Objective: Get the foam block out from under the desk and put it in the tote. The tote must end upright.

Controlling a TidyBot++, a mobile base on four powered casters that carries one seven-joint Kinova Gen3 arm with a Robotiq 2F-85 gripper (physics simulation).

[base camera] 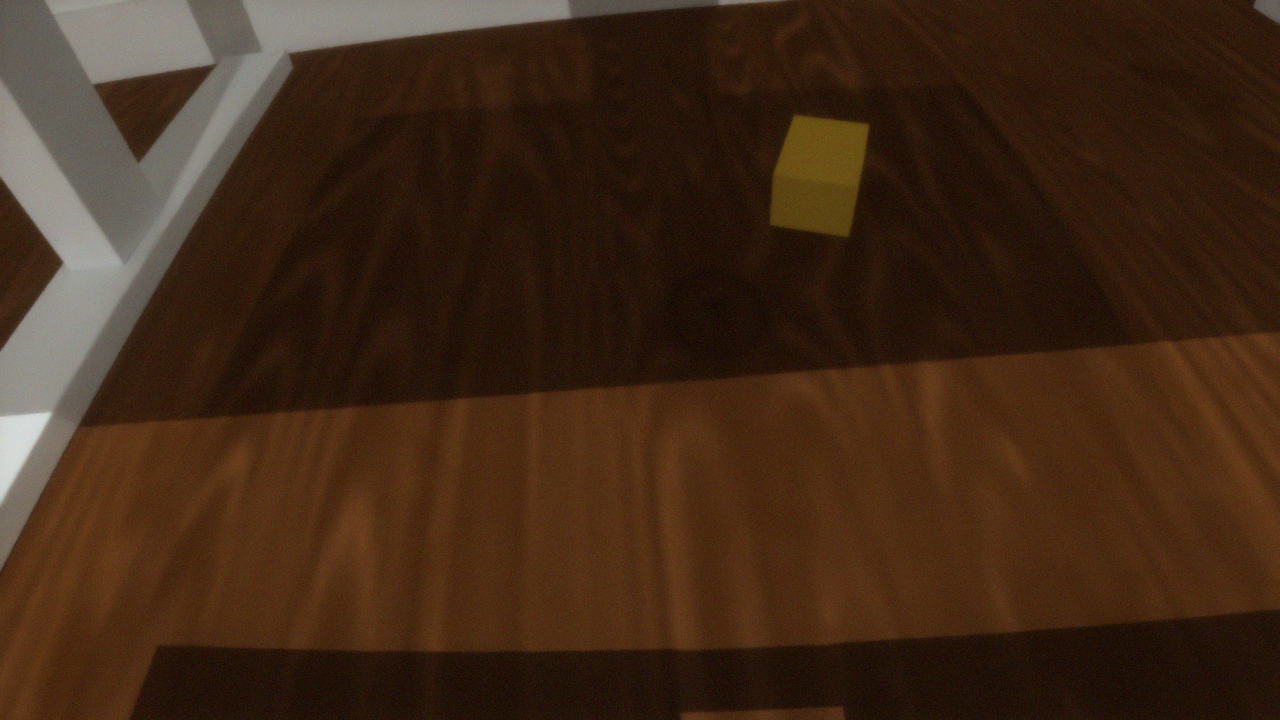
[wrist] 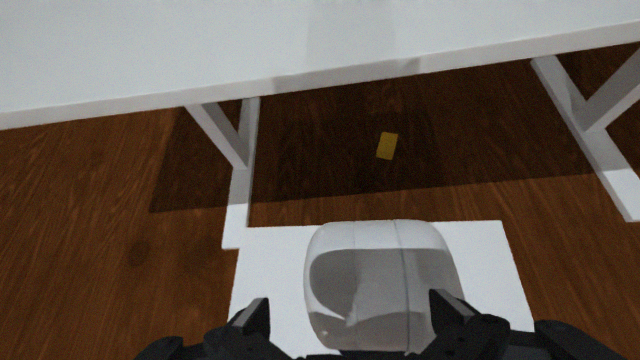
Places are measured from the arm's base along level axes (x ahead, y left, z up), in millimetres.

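Where they show: gripper, between the fingertips: (wrist: 348, 311).
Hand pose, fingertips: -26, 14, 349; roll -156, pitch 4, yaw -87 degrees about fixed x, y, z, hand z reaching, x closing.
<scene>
After its pixels a point has its place, as x, y, z.
The yellow foam block (base camera: 816, 179) {545, -98, -352} (wrist: 387, 146) {567, -108, -352} lies on the floor in the shade under the white desk (wrist: 200, 55) {242, 177, 324}, right of centre at the top of the base camera view and between the desk's leg frames in the wrist view. My gripper (wrist: 348, 311) {-26, 14, 349} is open, its two black fingers apart at the bottom of the wrist view, with no object held between them. It hangs above the robot's own base, in front of the desk and well short of the block. The gripper does not show in the base camera view. The tote does not show in either view.
The desk's left leg frame (base camera: 201, 147) (wrist: 254, 150) {613, 423, -381} and right leg frame (wrist: 575, 115) {651, -756, -364} stand on the wooden floor on either side of the block. The desk top's front edge overhangs that space. The white mobile base (wrist: 270, 280) {46, 178, -14} and a rounded grey-white arm part (wrist: 377, 280) {-7, -4, 330} show below the gripper.
</scene>
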